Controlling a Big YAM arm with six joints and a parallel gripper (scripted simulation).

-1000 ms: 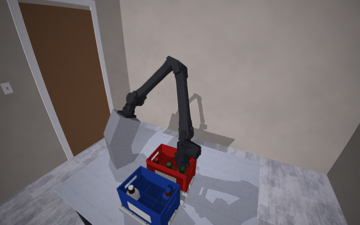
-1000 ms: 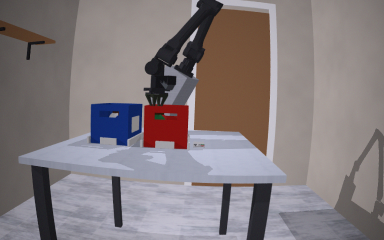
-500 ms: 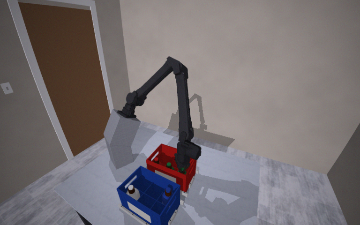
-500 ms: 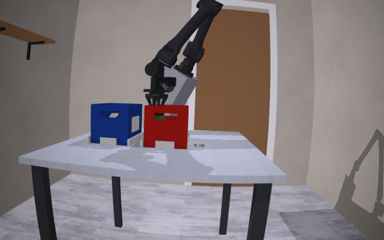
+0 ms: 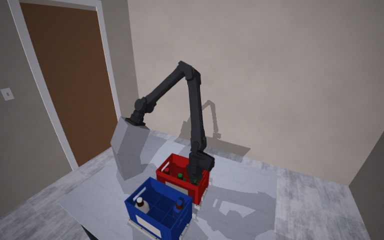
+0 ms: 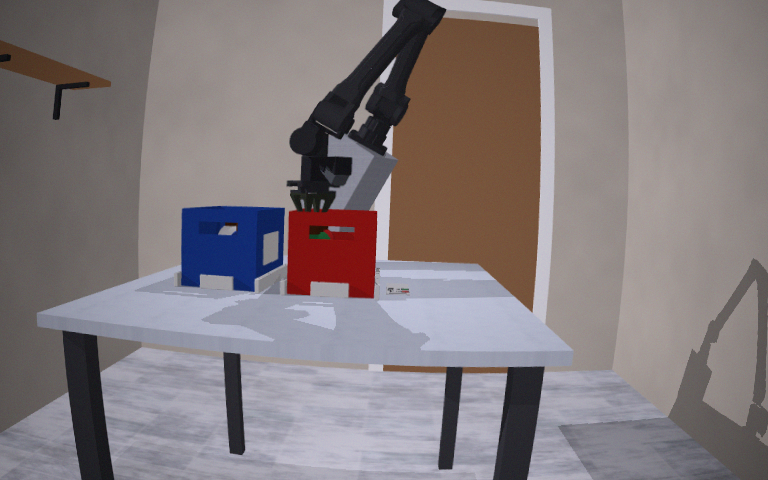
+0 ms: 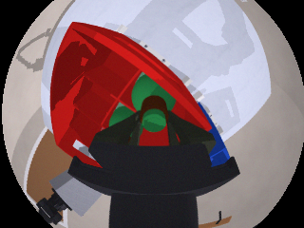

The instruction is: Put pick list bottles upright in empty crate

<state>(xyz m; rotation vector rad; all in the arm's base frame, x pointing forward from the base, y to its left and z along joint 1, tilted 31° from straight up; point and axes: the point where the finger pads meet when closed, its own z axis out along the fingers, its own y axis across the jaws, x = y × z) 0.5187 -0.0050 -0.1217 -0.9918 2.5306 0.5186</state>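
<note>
Now: hand 9 cm past the red crate, 4 cm to the right of it and 7 cm above it. The rest, counted from my hand: blue crate 8 cm behind, 20 cm to the right, 7 cm below; red-label bottle 18 cm behind, 1 cm to the right, 6 cm below; blue bottle 1 cm ahead, 16 cm to the right, 6 cm below.
</note>
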